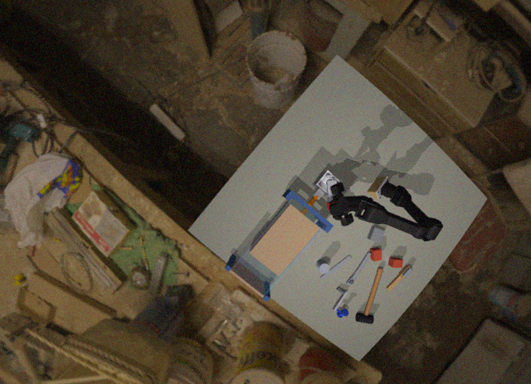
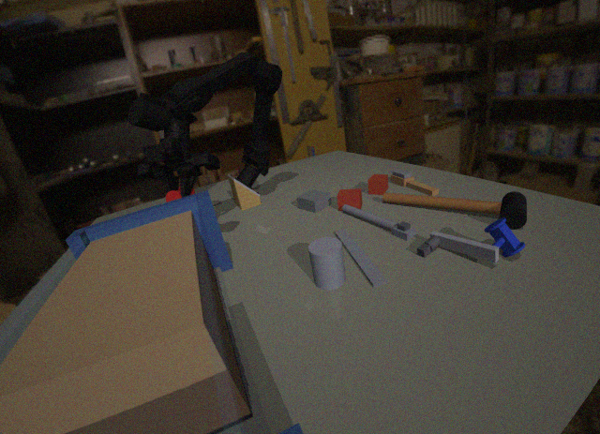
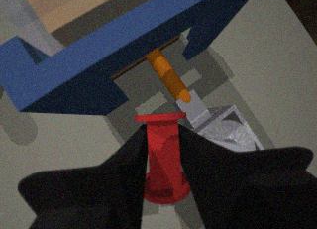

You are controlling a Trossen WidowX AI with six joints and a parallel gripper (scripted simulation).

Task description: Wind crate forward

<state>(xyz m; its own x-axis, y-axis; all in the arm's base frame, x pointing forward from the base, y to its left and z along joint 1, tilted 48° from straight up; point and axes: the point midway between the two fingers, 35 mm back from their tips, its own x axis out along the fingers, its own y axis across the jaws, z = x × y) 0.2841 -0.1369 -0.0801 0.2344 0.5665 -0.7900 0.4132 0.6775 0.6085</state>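
The red-knobbed handle is 4 cm behind my gripper tip, 3 cm below it and 2 cm to the right of it. Also, from my gripper tip: grey winch 10 cm below, 9 cm behind, 8 cm to the right; blue steel frame 8 cm ahead, 5 cm to the right, 3 cm below; red knob 1 cm to the left, 1 cm behind.
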